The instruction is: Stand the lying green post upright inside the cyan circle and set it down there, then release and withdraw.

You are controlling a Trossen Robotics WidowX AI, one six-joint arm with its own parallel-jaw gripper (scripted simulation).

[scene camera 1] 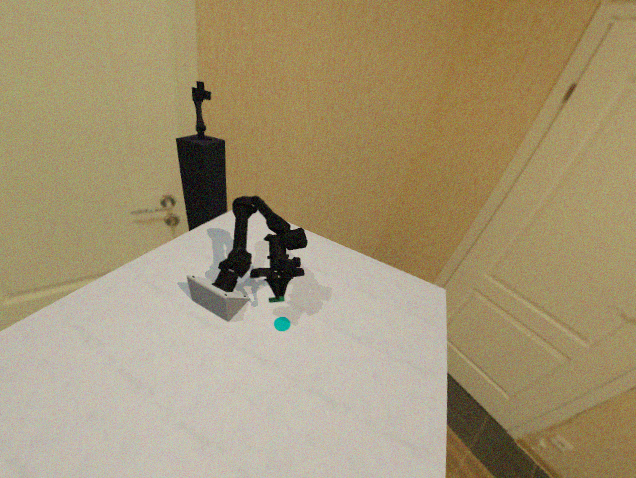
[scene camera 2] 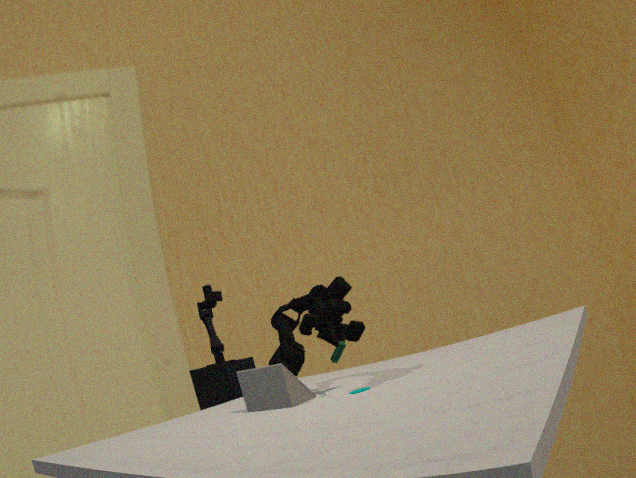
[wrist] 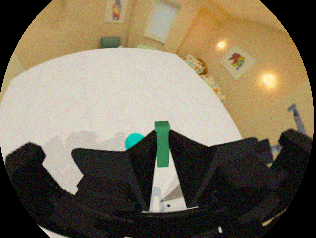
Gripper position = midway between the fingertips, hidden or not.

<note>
The gripper (scene camera 2: pixel 340 346) holds a green post.
The gripper shows as well in scene camera 1 (scene camera 1: pixel 280 299) and in the wrist view (wrist: pixel 162 133).
</note>
